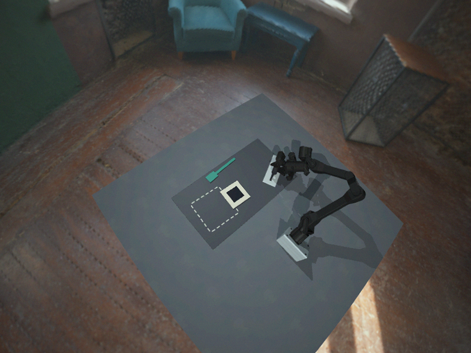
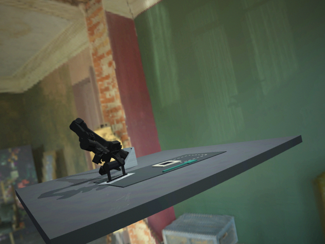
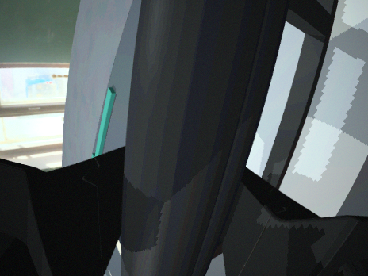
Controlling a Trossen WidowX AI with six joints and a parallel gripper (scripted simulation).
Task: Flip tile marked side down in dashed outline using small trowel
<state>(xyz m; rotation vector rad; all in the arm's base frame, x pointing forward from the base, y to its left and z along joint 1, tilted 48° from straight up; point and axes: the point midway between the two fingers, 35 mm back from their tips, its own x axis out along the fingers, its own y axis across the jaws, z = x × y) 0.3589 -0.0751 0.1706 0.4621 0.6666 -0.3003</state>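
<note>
The dark mat lies 21 cm to the left of my gripper tip, 7 cm below it and 1 cm ahead of it. Also, from my gripper tip: square tile 26 cm to the left, 5 cm below, 2 cm behind.
</note>
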